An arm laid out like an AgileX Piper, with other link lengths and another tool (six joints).
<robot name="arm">
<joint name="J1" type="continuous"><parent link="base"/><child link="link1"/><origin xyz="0 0 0.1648" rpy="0 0 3.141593"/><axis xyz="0 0 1"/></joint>
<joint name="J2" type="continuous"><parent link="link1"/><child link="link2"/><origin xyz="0 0 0" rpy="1.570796 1.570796 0"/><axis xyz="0 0 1"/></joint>
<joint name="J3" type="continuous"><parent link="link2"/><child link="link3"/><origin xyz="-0.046 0.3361 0" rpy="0 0 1.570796"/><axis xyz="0 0 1"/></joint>
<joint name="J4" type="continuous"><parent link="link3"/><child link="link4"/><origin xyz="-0.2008 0.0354 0" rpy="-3.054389 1.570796 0"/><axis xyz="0 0 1"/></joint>
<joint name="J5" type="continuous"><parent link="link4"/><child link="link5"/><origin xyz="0 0 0" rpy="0 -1.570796 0"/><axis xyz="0 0 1"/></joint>
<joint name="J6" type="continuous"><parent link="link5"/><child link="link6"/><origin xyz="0.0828 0 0" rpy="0 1.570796 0"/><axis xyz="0 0 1"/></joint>
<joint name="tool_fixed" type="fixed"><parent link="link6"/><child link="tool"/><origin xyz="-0.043 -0.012 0.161" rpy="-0.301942 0 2.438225"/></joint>
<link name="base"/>
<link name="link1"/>
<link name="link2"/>
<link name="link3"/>
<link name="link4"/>
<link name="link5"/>
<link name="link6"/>
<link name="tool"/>
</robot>
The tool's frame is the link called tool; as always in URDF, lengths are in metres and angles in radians. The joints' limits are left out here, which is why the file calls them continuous.
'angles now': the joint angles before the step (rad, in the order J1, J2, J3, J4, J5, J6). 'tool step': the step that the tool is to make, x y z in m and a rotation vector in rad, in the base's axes. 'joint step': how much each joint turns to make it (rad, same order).
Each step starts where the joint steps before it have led.
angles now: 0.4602, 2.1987, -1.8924, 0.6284, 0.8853, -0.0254
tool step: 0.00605, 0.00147, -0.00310, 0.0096, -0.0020, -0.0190
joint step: 0.0000, 0.0114, 0.0000, 0.0091, -0.0240, 0.0042
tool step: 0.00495, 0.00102, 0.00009, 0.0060, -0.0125, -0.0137
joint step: 0.0014, 0.0041, -0.0001, 0.0023, -0.0232, 0.0016
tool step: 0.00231, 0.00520, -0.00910, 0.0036, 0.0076, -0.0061
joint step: 0.0079, 0.0210, 0.0000, 0.0098, -0.0198, 0.0000
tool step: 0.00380, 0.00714, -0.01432, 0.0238, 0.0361, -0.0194
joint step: 0.0040, 0.0368, 0.0002, 0.0426, -0.0199, -0.0001
